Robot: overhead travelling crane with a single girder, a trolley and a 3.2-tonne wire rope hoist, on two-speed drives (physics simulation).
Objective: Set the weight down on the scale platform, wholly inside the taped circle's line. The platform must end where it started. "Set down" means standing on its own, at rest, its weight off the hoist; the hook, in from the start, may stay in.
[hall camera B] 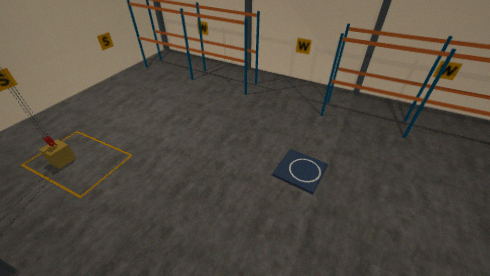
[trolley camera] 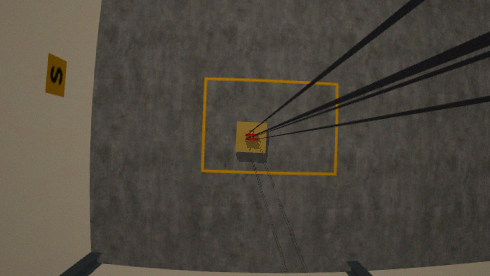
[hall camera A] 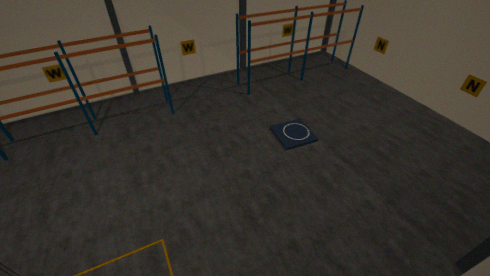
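Observation:
The weight, a yellow block (hall camera B: 62, 158) (trolley camera: 241, 129), is upright within the yellow floor outline (hall camera B: 106, 176) (trolley camera: 270, 81) (hall camera A: 120, 257). A dark shadow adjoins its base; whether there is a small gap below it I cannot tell. My red hook (hall camera B: 49, 141) (trolley camera: 251, 136) is at the middle of its top, with the ropes running up from it; the hook's engagement is too small to see clearly. The blue scale platform (hall camera A: 290, 144) (hall camera B: 290, 156) lies flat on the floor, apart from the weight, with a white taped circle (hall camera A: 283, 131) (hall camera B: 289, 170) on it. The weight does not show in hall camera A.
Blue and orange racks stand along the W wall: one rack (hall camera A: 249, 57) (hall camera B: 429, 93) is nearer the N side in hall camera A, and another rack (hall camera A: 76, 93) (hall camera B: 246, 57) is further left there. The S wall sign (trolley camera: 56, 75) is left of the outline in the trolley view.

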